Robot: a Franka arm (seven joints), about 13 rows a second.
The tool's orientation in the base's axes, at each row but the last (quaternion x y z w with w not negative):
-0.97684, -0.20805, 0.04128, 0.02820
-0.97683, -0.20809, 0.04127, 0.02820
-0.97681, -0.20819, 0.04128, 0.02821
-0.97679, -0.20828, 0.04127, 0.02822
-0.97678, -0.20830, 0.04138, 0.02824
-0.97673, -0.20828, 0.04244, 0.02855
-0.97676, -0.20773, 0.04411, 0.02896
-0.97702, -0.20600, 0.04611, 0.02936
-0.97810, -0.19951, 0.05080, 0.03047
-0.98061, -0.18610, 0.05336, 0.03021
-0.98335, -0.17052, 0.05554, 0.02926
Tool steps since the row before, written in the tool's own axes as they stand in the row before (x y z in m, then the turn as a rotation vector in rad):
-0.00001, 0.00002, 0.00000, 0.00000, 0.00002, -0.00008
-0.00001, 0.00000, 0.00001, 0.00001, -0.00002, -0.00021
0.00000, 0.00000, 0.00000, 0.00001, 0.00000, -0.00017
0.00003, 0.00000, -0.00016, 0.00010, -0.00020, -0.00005
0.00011, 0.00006, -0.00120, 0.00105, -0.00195, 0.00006
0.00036, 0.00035, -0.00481, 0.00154, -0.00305, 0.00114
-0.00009, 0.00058, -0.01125, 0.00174, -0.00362, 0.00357
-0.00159, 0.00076, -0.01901, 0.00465, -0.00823, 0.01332
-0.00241, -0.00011, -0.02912, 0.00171, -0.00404, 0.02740
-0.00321, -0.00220, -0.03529, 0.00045, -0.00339, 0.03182
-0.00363, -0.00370, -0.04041, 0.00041, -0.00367, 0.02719
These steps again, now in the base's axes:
0.00000, -0.00002, 0.00000, 0.00002, -0.00002, 0.00008
-0.00001, 0.00000, -0.00001, 0.00002, 0.00001, 0.00021
0.00000, 0.00000, 0.00000, 0.00002, 0.00000, 0.00017
0.00004, 0.00001, 0.00016, 0.00001, 0.00022, 0.00006
0.00024, -0.00006, 0.00118, 0.00016, 0.00221, 0.00001
0.00093, -0.00035, 0.00473, 0.00006, 0.00345, -0.00102
0.00126, -0.00100, 0.01115, -0.00023, 0.00415, -0.00341
0.00080, -0.00207, 0.01896, -0.00042, 0.00991, -0.01297
0.00100, -0.00199, 0.02913, -0.00306, 0.00546, -0.02703
0.00032, -0.00053, 0.03550, -0.00450, 0.00457, -0.03135
0.00019, 0.00069, 0.04073, -0.00408, 0.00464, -0.02674

